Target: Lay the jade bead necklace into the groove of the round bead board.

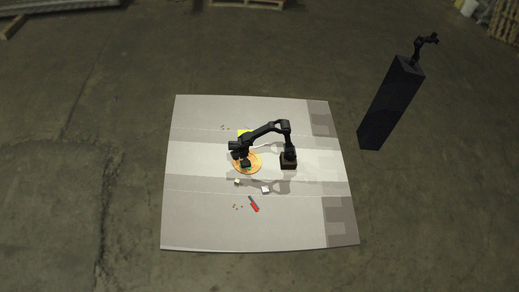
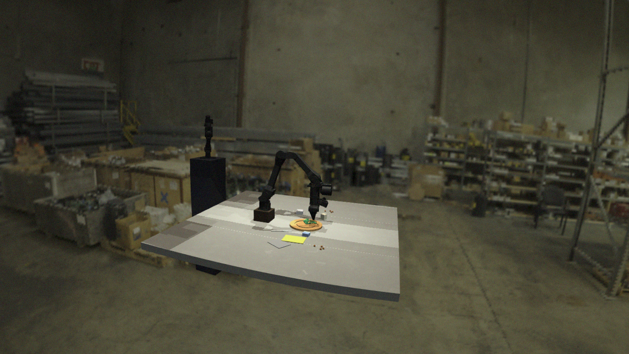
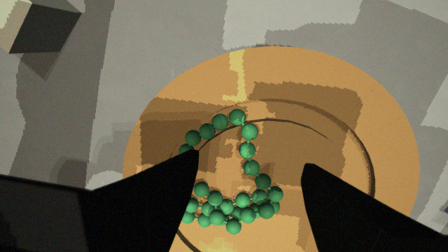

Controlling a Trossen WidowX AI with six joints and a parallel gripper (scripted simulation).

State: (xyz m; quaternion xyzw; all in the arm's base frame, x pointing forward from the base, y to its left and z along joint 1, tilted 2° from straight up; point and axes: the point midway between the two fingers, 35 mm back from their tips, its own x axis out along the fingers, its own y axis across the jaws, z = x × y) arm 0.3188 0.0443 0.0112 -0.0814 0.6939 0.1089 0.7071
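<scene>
My gripper tip is now 2 cm short of the cream cube, 14 cm to the right of it and 3 cm above it. Round my gripper tip: yellow pad (2 cm behind, 27 cm to the right, 4 cm below); then white strip (14 cm behind, 18 cm to the right, 4 cm below); then blue block (2 cm ahead, 18 cm to the right, 4 cm below).
</scene>
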